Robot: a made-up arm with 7 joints.
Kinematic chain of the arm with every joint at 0, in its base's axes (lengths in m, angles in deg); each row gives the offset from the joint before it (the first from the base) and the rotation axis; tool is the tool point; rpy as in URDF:
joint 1: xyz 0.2 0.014 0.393 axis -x
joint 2: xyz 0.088 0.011 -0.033 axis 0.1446 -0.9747 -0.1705
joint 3: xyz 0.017 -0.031 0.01 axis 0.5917 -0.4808 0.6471
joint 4: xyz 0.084 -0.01 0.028 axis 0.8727 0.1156 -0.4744
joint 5: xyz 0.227 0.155 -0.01 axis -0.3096 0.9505 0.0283
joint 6: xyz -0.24 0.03 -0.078 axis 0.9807 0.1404 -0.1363
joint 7: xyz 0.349 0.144 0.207 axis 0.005 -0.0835 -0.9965
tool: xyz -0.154 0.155 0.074 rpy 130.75 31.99 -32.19
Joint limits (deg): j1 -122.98..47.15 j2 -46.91..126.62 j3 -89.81..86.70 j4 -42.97..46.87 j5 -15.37..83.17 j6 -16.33..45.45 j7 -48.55..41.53
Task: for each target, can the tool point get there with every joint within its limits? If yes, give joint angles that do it. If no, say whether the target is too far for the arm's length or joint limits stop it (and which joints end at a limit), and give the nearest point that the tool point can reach.
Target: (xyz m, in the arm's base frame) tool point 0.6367 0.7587 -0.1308
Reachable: no: joint limits stop it (at a limit: joint 2, joint 3, joint 6, joint 7) | nearest point 0.5905 0.6348 -0.0436 | short by 0.158 m
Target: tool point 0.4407 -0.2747 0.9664
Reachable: yes | joints -93.48 -12.36 38.98 -20.62 37.47 16.68 27.06
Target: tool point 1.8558 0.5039 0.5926
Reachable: no: too far | nearest point 1.0451 0.2687 0.4953 | short by 0.850 m
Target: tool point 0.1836 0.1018 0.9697
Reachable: yes | joints -12.19 95.78 -7.92 1.69 67.67 4.79 -22.98
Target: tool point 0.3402 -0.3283 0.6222
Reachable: yes | joints -69.14 -2.03 44.05 11.42 -1.39 13.52 -38.17
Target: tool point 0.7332 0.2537 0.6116
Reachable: yes | joints -53.61 5.81 -33.11 -32.43 0.47 34.20 19.38
